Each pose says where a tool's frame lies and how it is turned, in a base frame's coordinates. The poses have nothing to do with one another.
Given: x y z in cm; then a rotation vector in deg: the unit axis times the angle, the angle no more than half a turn.
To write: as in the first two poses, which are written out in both.
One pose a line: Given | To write
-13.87, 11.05, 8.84, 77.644, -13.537, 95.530 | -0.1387, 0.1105, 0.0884, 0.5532, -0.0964, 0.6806, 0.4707
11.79, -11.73, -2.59, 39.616, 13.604, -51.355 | 0.1179, -0.1173, -0.0259, 0.3268, 0.1122, -0.4236, 0.8374
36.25, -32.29, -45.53, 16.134, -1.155, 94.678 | 0.3625, -0.3229, -0.4553, 0.1249, -0.0089, 0.7328, 0.6688
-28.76, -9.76, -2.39, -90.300, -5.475, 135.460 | -0.2876, -0.0976, -0.0239, -0.5482, -0.0332, 0.8223, 0.1488
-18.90, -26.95, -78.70, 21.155, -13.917, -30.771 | -0.1890, -0.2695, -0.7870, 0.1809, -0.1190, -0.2631, 0.9401
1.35, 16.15, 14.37, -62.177, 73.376, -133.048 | 0.0135, 0.1615, 0.1437, -0.3751, 0.4427, -0.8027, 0.1377
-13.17, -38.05, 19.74, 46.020, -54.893, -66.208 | -0.1317, -0.3805, 0.1974, 0.3548, -0.4232, -0.5105, 0.6591
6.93, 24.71, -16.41, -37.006, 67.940, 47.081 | 0.0693, 0.2471, -0.1641, -0.2904, 0.5331, 0.3694, 0.7036
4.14, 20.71, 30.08, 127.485, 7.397, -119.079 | 0.0414, 0.2071, 0.3008, 0.7293, 0.0423, -0.6812, 0.0471
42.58, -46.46, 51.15, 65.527, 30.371, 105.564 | 0.4258, -0.4646, 0.5115, 0.4603, 0.2133, 0.7415, 0.4391
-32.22, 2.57, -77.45, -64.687, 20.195, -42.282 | -0.3222, 0.0257, -0.7745, -0.5199, 0.1623, -0.3398, 0.7667
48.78, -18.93, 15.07, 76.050, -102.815, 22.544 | 0.4878, -0.1893, 0.1507, 0.5305, -0.7172, 0.1572, 0.4238
